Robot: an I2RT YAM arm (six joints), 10 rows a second.
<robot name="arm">
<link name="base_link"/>
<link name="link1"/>
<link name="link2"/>
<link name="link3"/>
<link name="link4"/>
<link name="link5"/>
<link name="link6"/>
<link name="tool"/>
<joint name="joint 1" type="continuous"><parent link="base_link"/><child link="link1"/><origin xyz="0.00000 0.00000 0.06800" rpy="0.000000 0.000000 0.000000"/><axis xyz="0 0 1"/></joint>
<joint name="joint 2" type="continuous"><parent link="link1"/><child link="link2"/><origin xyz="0.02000 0.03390 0.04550" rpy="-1.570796 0.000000 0.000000"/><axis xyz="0 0 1"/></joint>
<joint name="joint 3" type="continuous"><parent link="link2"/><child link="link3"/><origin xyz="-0.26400 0.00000 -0.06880" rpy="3.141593 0.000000 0.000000"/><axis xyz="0 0 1"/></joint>
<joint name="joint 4" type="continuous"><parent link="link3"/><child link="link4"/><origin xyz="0.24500 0.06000 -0.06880" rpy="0.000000 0.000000 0.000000"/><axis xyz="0 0 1"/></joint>
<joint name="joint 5" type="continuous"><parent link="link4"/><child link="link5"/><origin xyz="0.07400 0.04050 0.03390" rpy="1.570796 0.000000 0.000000"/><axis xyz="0 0 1"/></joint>
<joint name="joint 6" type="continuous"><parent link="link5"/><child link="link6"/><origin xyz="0.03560 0.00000 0.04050" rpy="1.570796 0.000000 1.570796"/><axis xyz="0 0 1"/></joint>
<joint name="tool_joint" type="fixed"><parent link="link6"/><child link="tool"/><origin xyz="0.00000 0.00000 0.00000" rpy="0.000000 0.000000 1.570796"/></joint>
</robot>
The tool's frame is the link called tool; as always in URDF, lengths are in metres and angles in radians. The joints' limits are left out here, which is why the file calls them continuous.
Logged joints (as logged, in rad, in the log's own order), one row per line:
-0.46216, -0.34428, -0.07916, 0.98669, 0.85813, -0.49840
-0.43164, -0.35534, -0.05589, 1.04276, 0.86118, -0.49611
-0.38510, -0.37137, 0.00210, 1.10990, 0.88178, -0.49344
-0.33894, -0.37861, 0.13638, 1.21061, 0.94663, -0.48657
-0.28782, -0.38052, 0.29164, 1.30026, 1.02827, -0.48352
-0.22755, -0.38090, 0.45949, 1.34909, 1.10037, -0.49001
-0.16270, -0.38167, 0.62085, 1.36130, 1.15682, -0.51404
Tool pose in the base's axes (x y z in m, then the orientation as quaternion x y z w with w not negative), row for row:
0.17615, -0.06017, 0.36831, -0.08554, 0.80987, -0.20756, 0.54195
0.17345, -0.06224, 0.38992, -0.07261, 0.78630, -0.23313, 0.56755
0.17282, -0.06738, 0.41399, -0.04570, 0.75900, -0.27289, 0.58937
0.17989, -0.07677, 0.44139, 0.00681, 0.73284, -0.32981, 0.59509
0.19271, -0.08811, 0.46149, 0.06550, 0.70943, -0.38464, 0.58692
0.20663, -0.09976, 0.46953, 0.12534, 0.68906, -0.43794, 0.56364
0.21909, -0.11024, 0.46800, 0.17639, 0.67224, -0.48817, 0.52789
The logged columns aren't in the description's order. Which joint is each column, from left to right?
Columns, left to right: joint 4, joint 1, joint 5, joint 3, joint 2, joint 6.
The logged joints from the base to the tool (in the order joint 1, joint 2, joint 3, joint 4, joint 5, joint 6), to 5 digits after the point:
-0.34428, 0.85813, 0.98669, -0.46216, -0.07916, -0.49840
-0.35534, 0.86118, 1.04276, -0.43164, -0.05589, -0.49611
-0.37137, 0.88178, 1.10990, -0.38510, 0.00210, -0.49344
-0.37861, 0.94663, 1.21061, -0.33894, 0.13638, -0.48657
-0.38052, 1.02827, 1.30026, -0.28782, 0.29164, -0.48352
-0.38090, 1.10037, 1.34909, -0.22755, 0.45949, -0.49001
-0.38167, 1.15682, 1.36130, -0.16270, 0.62085, -0.51404

